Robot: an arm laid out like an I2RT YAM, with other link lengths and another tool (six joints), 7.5 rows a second.
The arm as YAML. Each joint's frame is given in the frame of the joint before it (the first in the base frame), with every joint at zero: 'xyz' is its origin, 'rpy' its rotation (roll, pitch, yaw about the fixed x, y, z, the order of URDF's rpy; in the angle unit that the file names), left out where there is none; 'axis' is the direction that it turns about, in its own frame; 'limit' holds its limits. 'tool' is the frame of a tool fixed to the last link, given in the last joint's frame.
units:
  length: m
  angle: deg
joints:
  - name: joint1
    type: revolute
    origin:
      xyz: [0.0, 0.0, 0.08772]
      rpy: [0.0, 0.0, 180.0]
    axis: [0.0, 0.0, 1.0]
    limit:
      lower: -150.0
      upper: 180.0
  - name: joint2
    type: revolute
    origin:
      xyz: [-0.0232, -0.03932, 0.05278]
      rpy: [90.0, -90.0, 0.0]
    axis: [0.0, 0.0, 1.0]
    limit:
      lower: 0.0
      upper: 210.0
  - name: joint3
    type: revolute
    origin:
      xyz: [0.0, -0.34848, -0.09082]
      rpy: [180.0, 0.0, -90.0]
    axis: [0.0, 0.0, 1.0]
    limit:
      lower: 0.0
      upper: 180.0
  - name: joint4
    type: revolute
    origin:
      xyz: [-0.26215, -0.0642, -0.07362]
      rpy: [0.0, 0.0, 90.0]
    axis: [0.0, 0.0, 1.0]
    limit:
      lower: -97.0
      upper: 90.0
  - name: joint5
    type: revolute
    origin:
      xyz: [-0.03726, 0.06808, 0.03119]
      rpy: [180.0, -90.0, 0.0]
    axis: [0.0, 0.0, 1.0]
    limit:
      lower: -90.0
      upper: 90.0
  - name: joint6
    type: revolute
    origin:
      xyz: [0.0, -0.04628, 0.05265]
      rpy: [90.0, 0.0, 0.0]
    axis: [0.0, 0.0, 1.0]
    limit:
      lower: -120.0
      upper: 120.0
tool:
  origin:
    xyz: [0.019, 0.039, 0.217]
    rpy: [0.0, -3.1, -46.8]
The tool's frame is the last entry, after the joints.
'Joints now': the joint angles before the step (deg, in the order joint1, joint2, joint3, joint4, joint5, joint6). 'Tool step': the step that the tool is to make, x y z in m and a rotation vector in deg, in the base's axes. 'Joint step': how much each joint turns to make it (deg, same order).
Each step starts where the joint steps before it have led.
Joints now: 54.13 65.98 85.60 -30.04 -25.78 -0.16
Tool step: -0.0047 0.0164 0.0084 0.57 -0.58 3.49
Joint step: -0.16 2.64 2.32 0.71 -3.56 -0.88
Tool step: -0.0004 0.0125 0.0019 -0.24 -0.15 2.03
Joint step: 0.00 2.34 1.95 -0.08 -1.95 -0.72
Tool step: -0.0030 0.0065 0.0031 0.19 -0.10 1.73
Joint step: -0.14 1.19 1.16 0.04 -1.85 -0.37
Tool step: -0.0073 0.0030 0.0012 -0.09 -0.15 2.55
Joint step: -0.48 0.80 0.96 -0.65 -2.95 -0.89
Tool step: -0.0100 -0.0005 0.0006 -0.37 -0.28 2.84
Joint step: -0.56 0.52 1.12 -1.59 -3.24 -1.41
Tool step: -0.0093 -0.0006 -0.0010 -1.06 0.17 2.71
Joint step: -0.45 1.10 2.13 -3.02 -2.97 -1.59
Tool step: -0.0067 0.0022 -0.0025 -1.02 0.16 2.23
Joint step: -0.01 1.33 1.83 -2.40 -2.03 -1.45
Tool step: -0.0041 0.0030 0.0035 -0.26 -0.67 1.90
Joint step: 0.01 1.44 2.46 -2.01 -1.62 -1.69
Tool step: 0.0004 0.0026 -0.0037 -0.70 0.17 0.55
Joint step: 0.00 0.88 0.70 -0.94 -0.43 -0.64
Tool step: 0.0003 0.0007 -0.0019 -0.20 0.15 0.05
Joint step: 0.01 0.13 -0.13 -0.01 -0.04 -0.02
